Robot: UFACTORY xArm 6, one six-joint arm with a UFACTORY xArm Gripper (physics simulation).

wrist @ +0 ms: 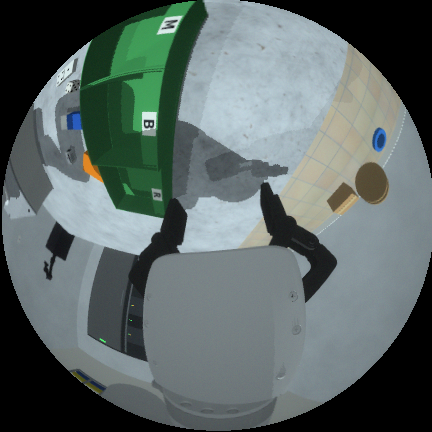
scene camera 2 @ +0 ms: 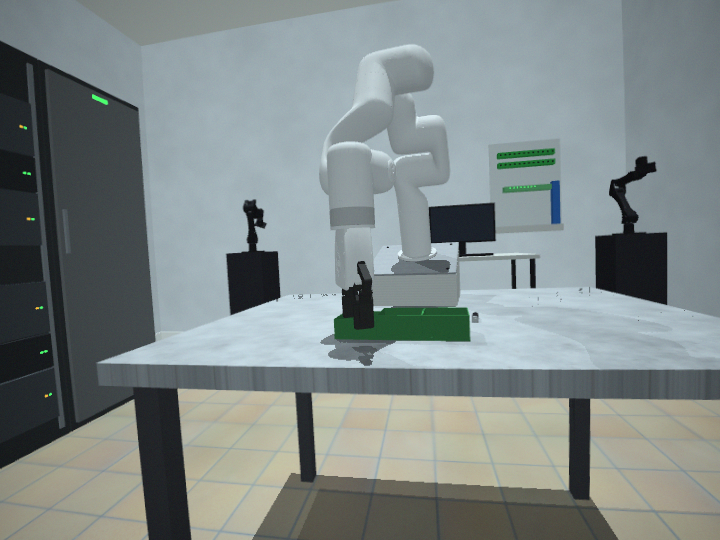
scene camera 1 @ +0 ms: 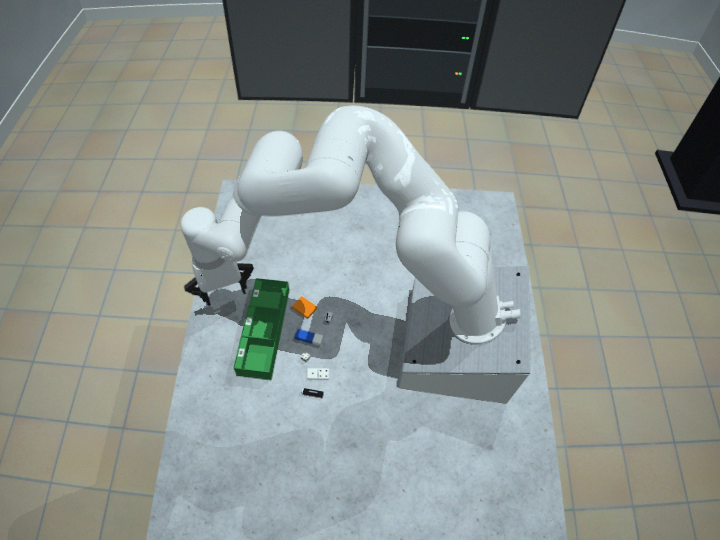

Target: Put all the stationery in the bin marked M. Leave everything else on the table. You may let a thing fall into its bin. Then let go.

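Frame: origin at the arm's base, x back, y left, z down, level; centimetres.
Where they show: gripper, fingertip midpoint: [wrist: 219,199] [scene camera 2: 357,322] [scene camera 1: 225,295]; arm's base at its link origin: [scene camera 2: 417,254] [scene camera 1: 478,319].
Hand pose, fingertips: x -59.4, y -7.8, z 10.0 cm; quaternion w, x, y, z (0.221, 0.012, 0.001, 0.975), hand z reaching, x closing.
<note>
Each offset is from my fingertips to the top centre of the thing. "*": to the spot under its first point.
A green three-part bin {dx +10.1, dy +6.6, dz +0.0 cm} [scene camera 1: 254,374] [scene camera 2: 418,331] [wrist: 169,140] stands on the table; its M compartment {* dx +10.2, dy +13.5, dz +3.9 cm} [scene camera 1: 259,355] [wrist: 137,50] is at the end away from my gripper. My gripper [scene camera 1: 226,297] [scene camera 2: 355,320] [wrist: 219,199] is open and empty, low beside the bin's outer long side near the R end. Whether a finger touches the bin I cannot tell. An orange block-like pad {dx +19.4, dy -0.7, dz +3.6 cm} [scene camera 1: 304,306] [wrist: 92,167], a small metallic sharpener {dx +25.7, dy +1.8, dz +3.5 cm} [scene camera 1: 328,317] [wrist: 70,154] and a blue-sleeved eraser {dx +21.4, dy +7.7, dz +3.3 cm} [scene camera 1: 303,335] [wrist: 74,121] lie on the bin's other side.
A white die {dx +21.2, dy +13.1, dz +3.0 cm} [scene camera 1: 305,356] [wrist: 73,86], a white domino {dx +24.5, dy +16.9, dz +3.9 cm} [scene camera 1: 318,373] [wrist: 66,71] and a black battery {dx +23.7, dy +21.8, dz +3.2 cm} [scene camera 1: 312,392] lie on the table on the robot-base side of the bin. The base block [scene camera 1: 459,386] stands farther back. The table edge [scene camera 2: 348,377] is beyond my gripper.
</note>
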